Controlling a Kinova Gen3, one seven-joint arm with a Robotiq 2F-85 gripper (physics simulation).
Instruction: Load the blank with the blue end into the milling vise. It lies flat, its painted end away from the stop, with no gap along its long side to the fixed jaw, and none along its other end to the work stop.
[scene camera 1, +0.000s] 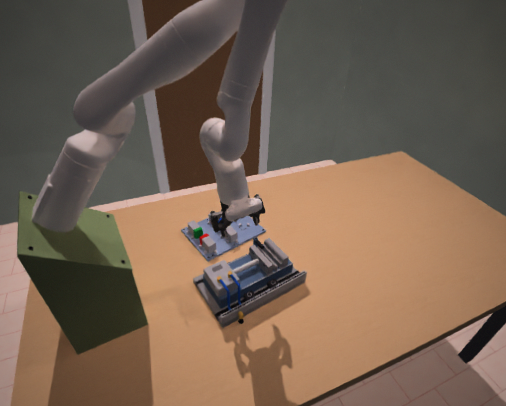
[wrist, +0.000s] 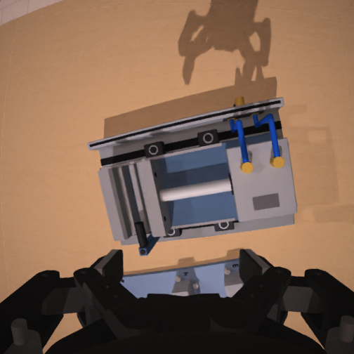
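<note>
The blank with the blue end is mostly hidden in the scene view; a small blue patch (scene camera 1: 220, 219) shows beside the black fingers, over the blue board (scene camera 1: 256, 230) (wrist: 150, 285). My gripper (scene camera 1: 242, 225) (wrist: 181, 262) is open and empty above this board. The milling vise (scene camera 1: 247, 282) (wrist: 200, 215) stands beside the board. Its fixed jaw (scene camera 1: 276, 251) (wrist: 110, 205) and moving jaw (scene camera 1: 262, 258) (wrist: 152, 197) stand apart with no blank between them. The work stop (scene camera 1: 256, 242) (wrist: 142, 236), a black rod on a blue bracket, is at the jaws' board-side end.
Grey blocks, one by a green part (scene camera 1: 198, 232), one by a red part (scene camera 1: 204, 238) and another grey block (scene camera 1: 231, 234), stand on the board. Blue hoses (wrist: 243, 145) with yellow ends rise over the vise. The green robot pedestal (scene camera 1: 85, 295) stands left.
</note>
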